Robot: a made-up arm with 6 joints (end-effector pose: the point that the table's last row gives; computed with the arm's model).
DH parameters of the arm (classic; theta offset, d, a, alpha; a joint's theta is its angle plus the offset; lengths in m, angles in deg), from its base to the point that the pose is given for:
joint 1: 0 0.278 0 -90
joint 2: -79.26 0 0.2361 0
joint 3: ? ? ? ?
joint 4: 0 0.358 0 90
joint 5: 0 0 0.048 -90
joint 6: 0 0.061 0 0
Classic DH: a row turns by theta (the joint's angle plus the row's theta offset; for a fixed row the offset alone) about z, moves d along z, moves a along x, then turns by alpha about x.
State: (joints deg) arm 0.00 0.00 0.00 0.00 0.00 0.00
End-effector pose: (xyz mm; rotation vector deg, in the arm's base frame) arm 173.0 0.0 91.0 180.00 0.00 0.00
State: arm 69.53 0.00 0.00 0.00 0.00 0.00
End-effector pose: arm 60.5 162.1 91.0 147.87 102.64 0.00
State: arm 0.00 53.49 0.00 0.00 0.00 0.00
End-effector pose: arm -47.4 0.0 27.7 160.74 0.00 -81.00
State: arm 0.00 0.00 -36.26 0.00 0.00 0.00
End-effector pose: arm 395.8 0.0 248.4 171.06 0.00 56.01
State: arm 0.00 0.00 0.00 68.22 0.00 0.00
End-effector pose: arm 142.8 -44.6 91.0 149.03 -100.94 0.00
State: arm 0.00 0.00 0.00 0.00 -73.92 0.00
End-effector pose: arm 196.9 0.0 181.2 143.83 0.00 108.23
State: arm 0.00 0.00 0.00 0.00 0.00 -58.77
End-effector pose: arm 173.0 0.0 91.0 156.84 88.32 0.00
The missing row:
joint 3: 79.26 0 0.081 -90
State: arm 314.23 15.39 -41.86 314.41 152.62 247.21
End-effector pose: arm 157.4 -234.0 212.3 -43.61 -29.34 67.17
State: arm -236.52 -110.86 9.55 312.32 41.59 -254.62
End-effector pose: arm -96.1 151.4 398.3 -102.50 -33.81 -21.56
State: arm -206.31 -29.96 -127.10 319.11 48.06 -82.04
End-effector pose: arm -19.7 19.4 928.7 30.47 -84.09 -133.17
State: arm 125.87 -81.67 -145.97 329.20 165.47 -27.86
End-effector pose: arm 302.1 -363.8 544.0 -62.39 -106.90 -38.60
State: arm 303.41 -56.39 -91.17 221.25 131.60 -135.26
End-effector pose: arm -95.9 52.7 816.0 -128.71 58.87 108.59
